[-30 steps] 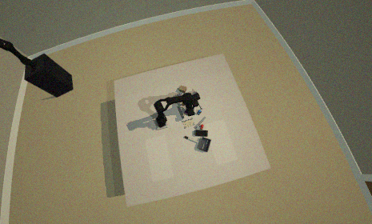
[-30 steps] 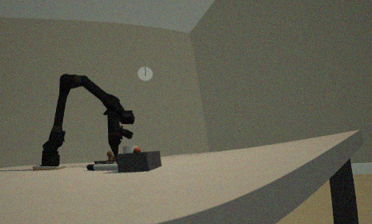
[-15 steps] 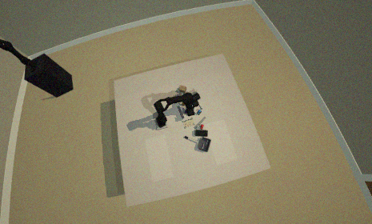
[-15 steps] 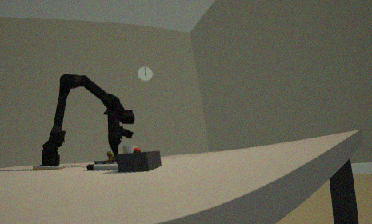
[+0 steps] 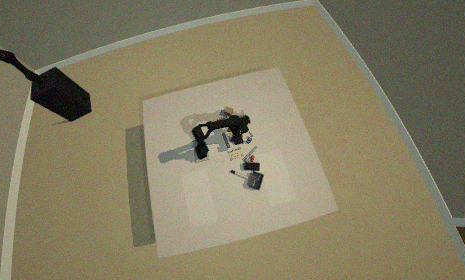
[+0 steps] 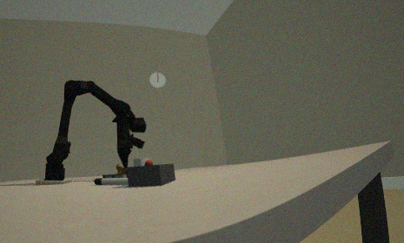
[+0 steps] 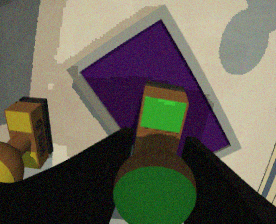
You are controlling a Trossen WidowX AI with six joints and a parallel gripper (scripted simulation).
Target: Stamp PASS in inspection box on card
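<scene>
Now: gripper tip 4 cm above the purple ink pad. Round my gripper tip: grey block: 8 cm behind, 2 cm to the left, 4 cm below; yellow-topped stamp: 1 cm behind, 8 cm to the left, 3 cm below; green-topped stamp: right at my gripper tip.
</scene>
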